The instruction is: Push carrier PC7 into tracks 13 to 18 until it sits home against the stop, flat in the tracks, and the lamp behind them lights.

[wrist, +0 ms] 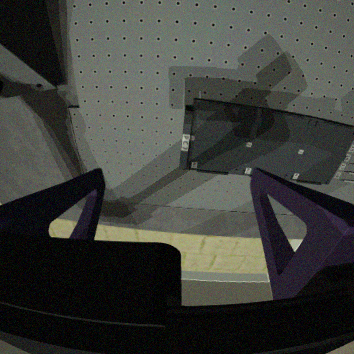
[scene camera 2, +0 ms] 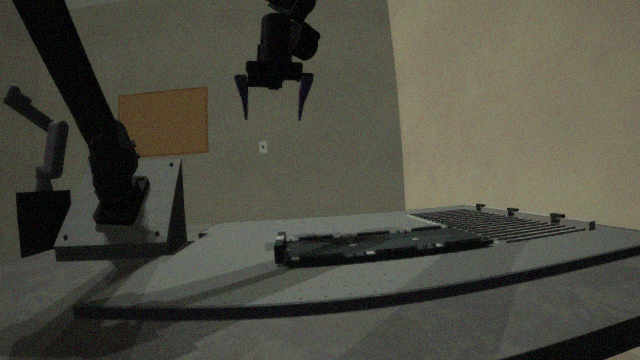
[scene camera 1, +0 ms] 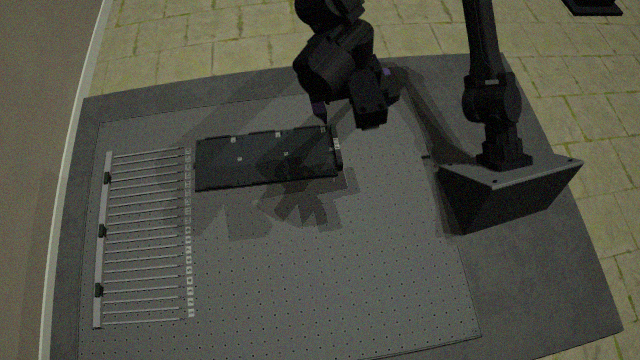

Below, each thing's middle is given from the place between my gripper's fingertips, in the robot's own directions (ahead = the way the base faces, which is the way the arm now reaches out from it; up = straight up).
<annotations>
Right now my hand is 210 mm above the carrier PC7 (scene camera 1: 264,157), 160 mm short of it and 100 mm to the left of it.
</annotations>
